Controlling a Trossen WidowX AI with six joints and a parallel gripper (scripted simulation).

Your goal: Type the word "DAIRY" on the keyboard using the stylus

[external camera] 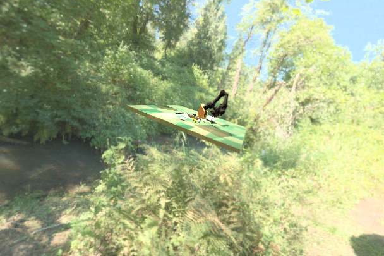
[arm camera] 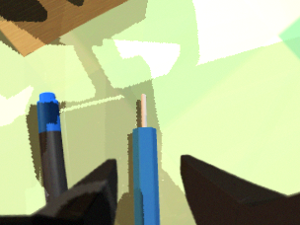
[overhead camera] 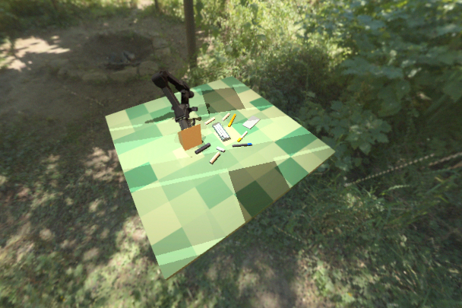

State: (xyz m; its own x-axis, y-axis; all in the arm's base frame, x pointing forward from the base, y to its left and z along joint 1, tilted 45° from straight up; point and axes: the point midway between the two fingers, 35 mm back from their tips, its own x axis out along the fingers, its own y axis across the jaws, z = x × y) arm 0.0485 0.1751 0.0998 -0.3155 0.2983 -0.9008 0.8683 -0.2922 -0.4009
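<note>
The blue stylus lies 60 mm below my gripper tip, 10 mm to the right of it and 10 mm behind it. From my gripper tip the other things lie so: grey pad: 480 mm ahead, 190 mm to the right, 60 mm below; then yellow pen: 350 mm ahead, 110 mm to the right, 60 mm below; then dark cylinder: 270 mm to the right, 50 mm below, 30 mm ahead.
</note>
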